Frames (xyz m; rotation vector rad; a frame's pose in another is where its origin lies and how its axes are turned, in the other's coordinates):
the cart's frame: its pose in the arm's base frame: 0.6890 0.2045 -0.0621 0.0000 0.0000 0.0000
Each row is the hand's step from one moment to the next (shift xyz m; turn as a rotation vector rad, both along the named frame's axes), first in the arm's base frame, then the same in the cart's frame.
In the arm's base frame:
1: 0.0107 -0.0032 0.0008 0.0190 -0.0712 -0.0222
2: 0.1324 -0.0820 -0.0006 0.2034 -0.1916 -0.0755
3: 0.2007 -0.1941 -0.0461 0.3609 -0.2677 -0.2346
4: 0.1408 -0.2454 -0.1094 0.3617 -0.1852 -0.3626
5: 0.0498 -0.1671 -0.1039 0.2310 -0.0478 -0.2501
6: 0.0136 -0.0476 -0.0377 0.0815 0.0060 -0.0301
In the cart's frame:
1: 0.0107 -0.0032 0.0008 0.0190 -0.0712 -0.0222
2: 0.1324 -0.0820 -0.0006 0.2034 -0.1916 -0.0755
3: 0.2007 -0.1941 -0.0461 0.3609 -0.2677 -0.2346
4: 0.1408 -0.2454 -0.1094 0.3617 -0.1852 -0.3626
5: 0.0498 -0.1671 -0.1039 0.2310 -0.0478 -0.2501
6: 0.0136 -0.0476 -0.0377 0.0815 0.0060 -0.0301

